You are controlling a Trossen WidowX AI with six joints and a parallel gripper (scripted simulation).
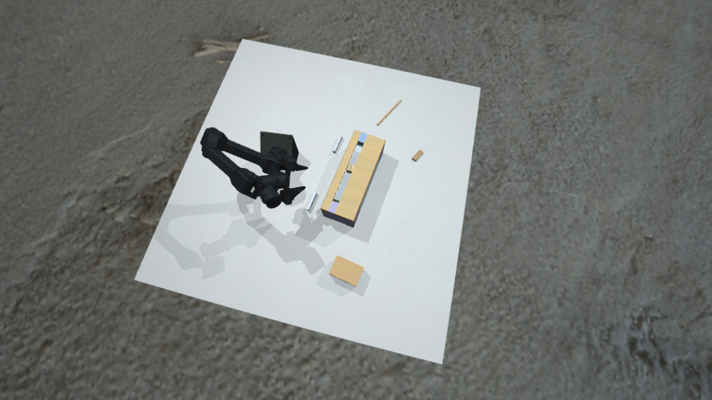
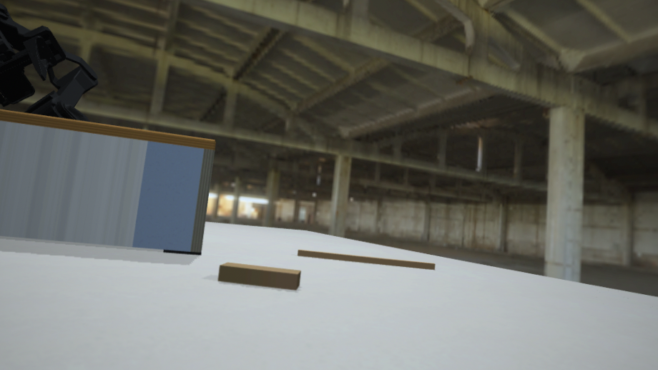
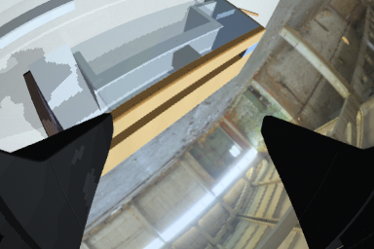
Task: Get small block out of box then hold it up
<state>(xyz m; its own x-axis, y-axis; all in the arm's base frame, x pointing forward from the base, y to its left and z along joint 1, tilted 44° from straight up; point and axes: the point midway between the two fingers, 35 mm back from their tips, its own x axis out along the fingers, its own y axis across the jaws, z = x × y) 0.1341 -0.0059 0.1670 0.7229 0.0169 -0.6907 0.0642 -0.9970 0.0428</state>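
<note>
My gripper tip is 15 cm short of the pale yellow block, 12 cm to the right of it and 11 cm above it. From my gripper tip the other things lie so: flat tan plate: 23 cm ahead, 30 cm to the right, 17 cm below; small brown piece: 43 cm ahead, 28 cm to the left, 19 cm below; long box: 14 cm ahead, 9 cm to the left, 13 cm below.
</note>
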